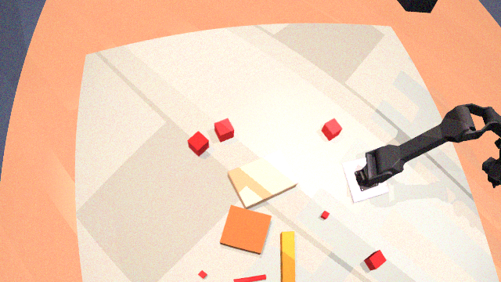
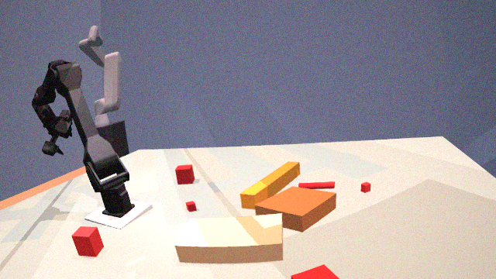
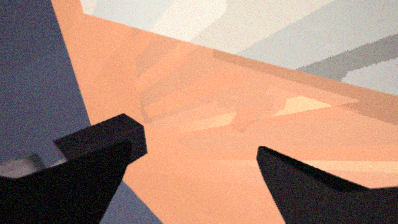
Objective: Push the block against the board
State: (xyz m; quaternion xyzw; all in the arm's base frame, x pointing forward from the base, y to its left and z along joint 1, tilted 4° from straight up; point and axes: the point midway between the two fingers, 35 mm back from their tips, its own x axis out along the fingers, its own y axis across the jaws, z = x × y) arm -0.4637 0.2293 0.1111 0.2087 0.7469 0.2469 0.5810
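The orange-yellow bar lies 770 mm ahead of my gripper tip, 60 mm to the right of it and 100 mm below it. From my gripper tip the other things lie so: square block: 840 mm ahead, 200 mm to the right, 100 mm below; red rod: 870 mm ahead, 60 mm to the right, 110 mm below.
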